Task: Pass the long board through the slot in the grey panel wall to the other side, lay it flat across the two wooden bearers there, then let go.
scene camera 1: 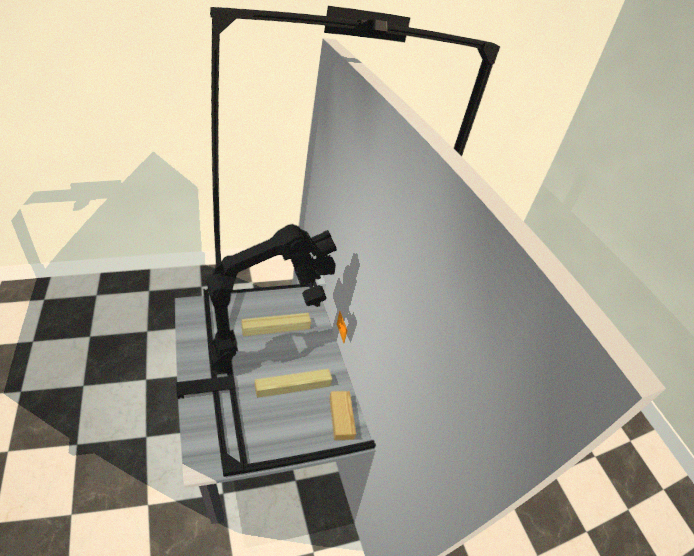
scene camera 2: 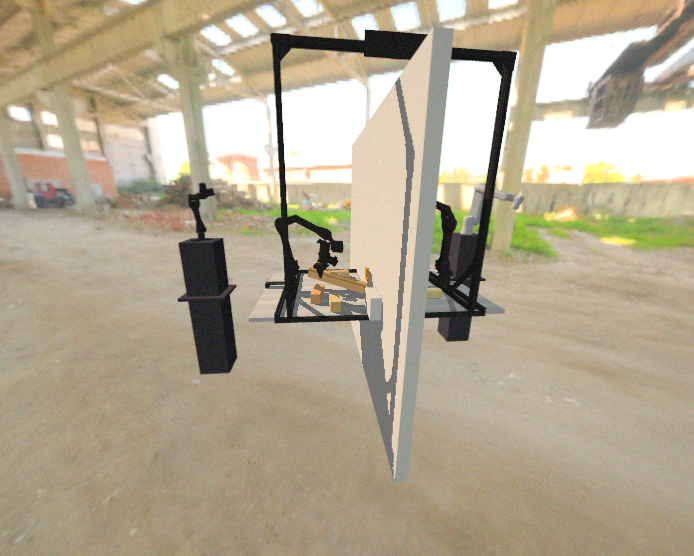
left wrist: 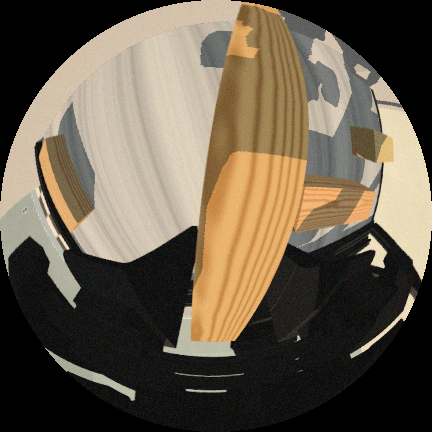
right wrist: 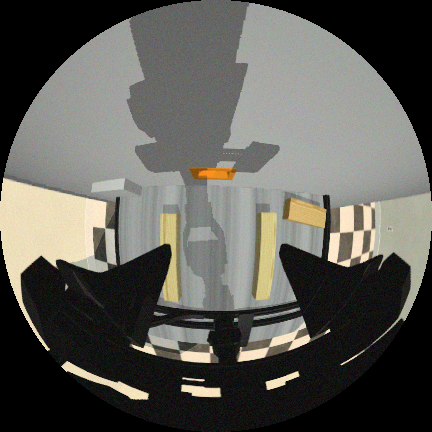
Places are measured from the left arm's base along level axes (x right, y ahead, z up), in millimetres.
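Where they show: left gripper, fingertip midpoint: (scene camera 2: 321, 277) (left wrist: 224, 232); right gripper, fingertip midpoint: (right wrist: 227, 250); right arm's base, origin of the base link: (scene camera 1: 221, 366) (scene camera 2: 443, 284) (right wrist: 223, 321).
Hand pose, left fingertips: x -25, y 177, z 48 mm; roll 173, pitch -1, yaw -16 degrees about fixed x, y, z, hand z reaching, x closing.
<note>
Things, the pixels of their top centre, and the offset from my left fingertips. "spot": a spot on its surface instead.
- orange-rimmed slot, surface spot: (right wrist: 231, 175) spot: dy +307, dx +27, dz +31 mm
- wooden block, middle of its top: (scene camera 1: 343, 412) (right wrist: 309, 213) dy +379, dx -229, dz -29 mm
- pale block, surface spot: (scene camera 2: 374, 305) spot: dy +223, dx +440, dz -1 mm
The long board (scene camera 2: 341, 281) (left wrist: 260, 200) is held tilted above the left part of the table in scene camera 2, one end towards the grey panel wall (scene camera 1: 434, 289) (scene camera 2: 376, 173) (right wrist: 310, 100). My left gripper (scene camera 2: 320, 273) (left wrist: 224, 232) is shut on the board. The orange-rimmed slot (scene camera 1: 342, 328) (scene camera 2: 367, 273) (right wrist: 231, 175) shows no board coming out on my right arm's side; whether the board's end is inside is unclear. There, two pale wooden bearers, one (scene camera 1: 276, 324) (right wrist: 171, 260) and another (scene camera 1: 293, 382) (right wrist: 265, 260), lie bare. My right gripper (scene camera 1: 314, 297) (right wrist: 227, 250) is open and empty above the table near the wall.
A wooden block (scene camera 1: 342, 414) (right wrist: 305, 212) lies by the wall on the bearers' side. On the board's side lie loose blocks, one (scene camera 2: 316, 293) (left wrist: 67, 182) and another (scene camera 2: 334, 302). A pale block (scene camera 2: 374, 305) is at the wall. A black frame (scene camera 1: 214, 144) (scene camera 2: 279, 133) rises around the table.
</note>
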